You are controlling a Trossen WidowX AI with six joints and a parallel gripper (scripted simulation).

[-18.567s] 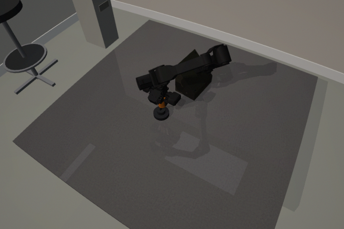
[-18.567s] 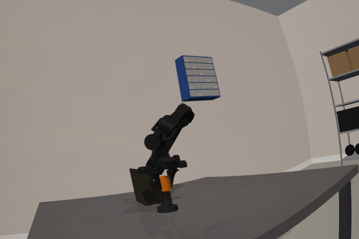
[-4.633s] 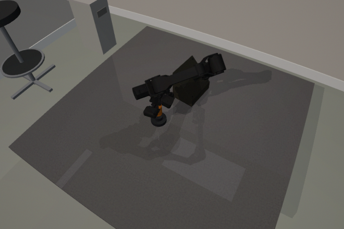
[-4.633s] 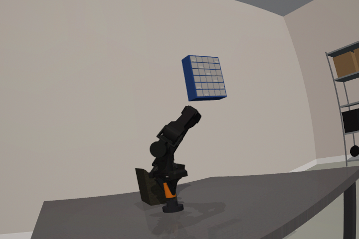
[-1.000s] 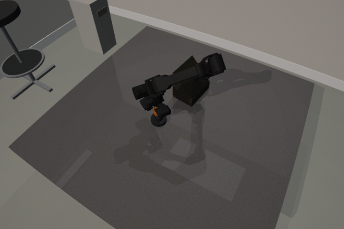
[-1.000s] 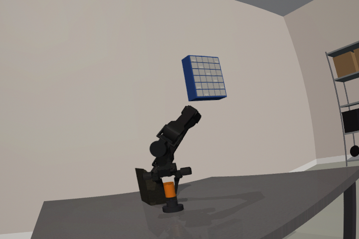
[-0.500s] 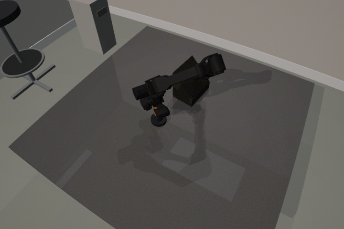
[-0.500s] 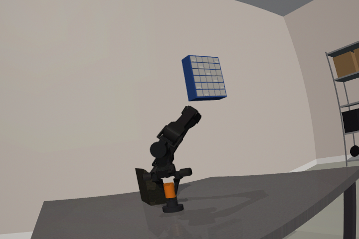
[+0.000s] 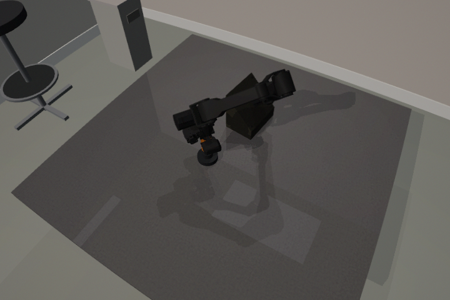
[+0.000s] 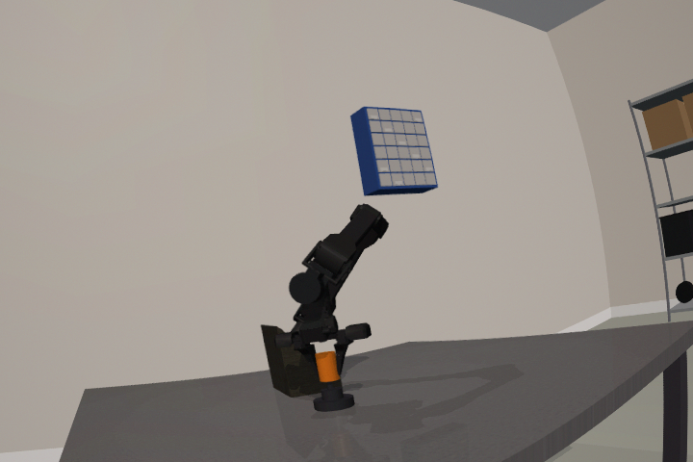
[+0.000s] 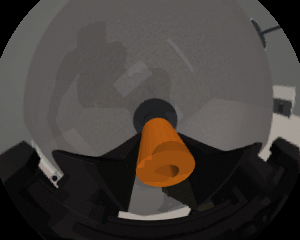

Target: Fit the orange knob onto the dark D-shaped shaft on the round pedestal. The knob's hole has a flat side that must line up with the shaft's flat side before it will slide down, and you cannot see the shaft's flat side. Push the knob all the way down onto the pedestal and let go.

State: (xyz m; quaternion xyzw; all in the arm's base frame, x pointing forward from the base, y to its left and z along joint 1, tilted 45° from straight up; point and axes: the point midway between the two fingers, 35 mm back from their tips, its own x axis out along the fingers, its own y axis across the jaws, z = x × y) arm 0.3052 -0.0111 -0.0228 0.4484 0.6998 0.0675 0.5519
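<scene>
My gripper tip is now 20 mm below the orange knob. Also, from my gripper tip: pedestal: 40 mm below.
</scene>
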